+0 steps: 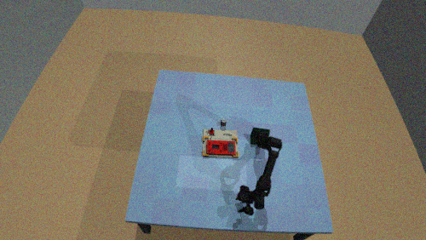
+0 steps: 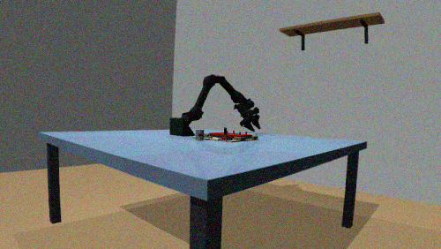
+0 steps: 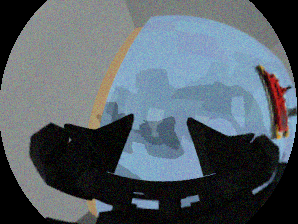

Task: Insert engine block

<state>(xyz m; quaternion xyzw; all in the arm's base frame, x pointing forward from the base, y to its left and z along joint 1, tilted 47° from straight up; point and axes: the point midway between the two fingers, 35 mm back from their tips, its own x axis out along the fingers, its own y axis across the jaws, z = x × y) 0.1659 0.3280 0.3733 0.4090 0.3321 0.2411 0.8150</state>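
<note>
Right now my gripper tip is 63 cm to the left of the engine block and 9 cm short of it.
</note>
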